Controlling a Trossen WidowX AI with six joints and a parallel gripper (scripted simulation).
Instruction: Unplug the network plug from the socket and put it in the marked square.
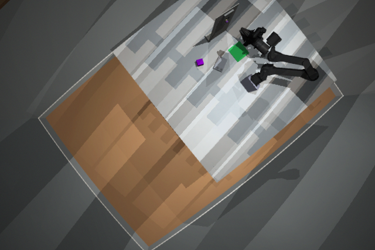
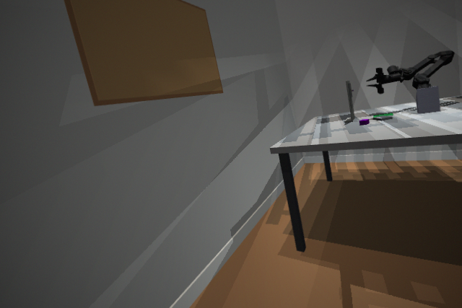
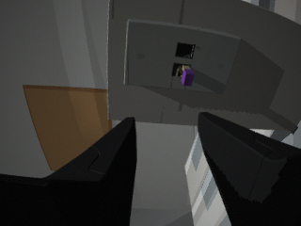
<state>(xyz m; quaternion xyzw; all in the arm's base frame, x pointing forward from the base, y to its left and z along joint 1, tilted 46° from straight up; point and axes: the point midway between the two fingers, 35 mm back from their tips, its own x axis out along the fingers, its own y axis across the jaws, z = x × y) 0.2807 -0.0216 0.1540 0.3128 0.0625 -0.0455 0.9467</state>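
Right now my gripper tip is 11 cm short of the network plug and 3 cm above it. The rest, counted from my gripper tip: flat grey plate 5 cm behind, 15 cm to the left, 26 cm below; upright panel 13 cm ahead, 1 cm to the right, 12 cm below; green marked square 8 cm behind, 2 cm to the right, 26 cm below.
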